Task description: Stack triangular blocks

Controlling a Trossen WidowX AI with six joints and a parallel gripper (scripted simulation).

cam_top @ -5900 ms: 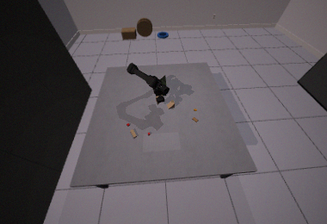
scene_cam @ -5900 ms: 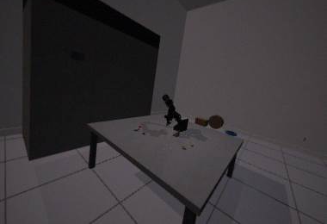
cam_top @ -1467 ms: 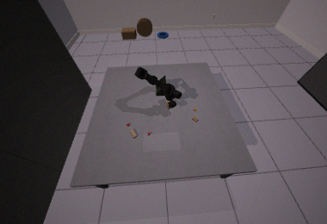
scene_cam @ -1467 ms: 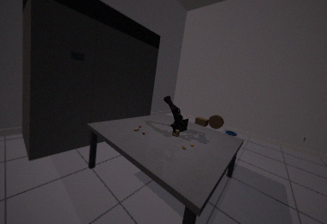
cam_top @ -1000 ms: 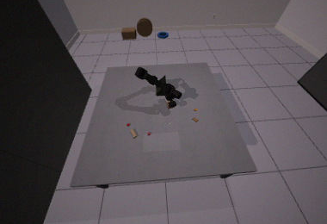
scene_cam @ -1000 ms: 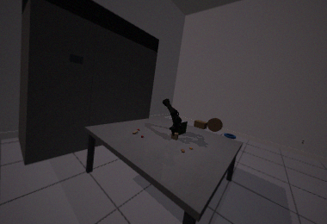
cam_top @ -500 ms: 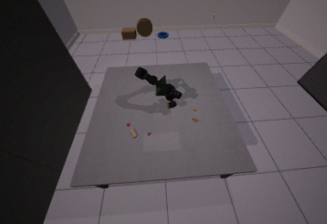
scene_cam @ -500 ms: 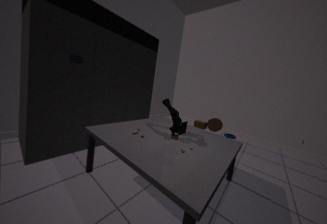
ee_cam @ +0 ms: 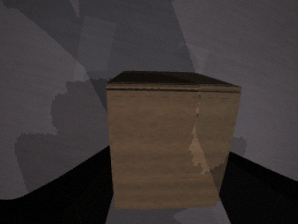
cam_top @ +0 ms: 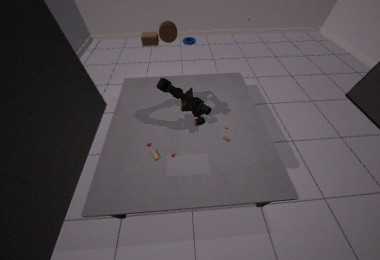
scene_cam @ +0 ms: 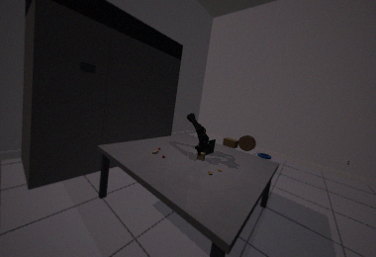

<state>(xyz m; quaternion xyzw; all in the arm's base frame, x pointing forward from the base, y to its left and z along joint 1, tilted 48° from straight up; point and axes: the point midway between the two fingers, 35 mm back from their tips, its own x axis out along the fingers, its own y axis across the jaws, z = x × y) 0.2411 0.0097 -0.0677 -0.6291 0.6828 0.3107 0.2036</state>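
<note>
Right now my gripper tip is 1 cm to the left of the triangular block and 1 cm below it. From my gripper tip the other things lie so: orange bit 23 cm to the left, 9 cm ahead, 3 cm below.
</note>
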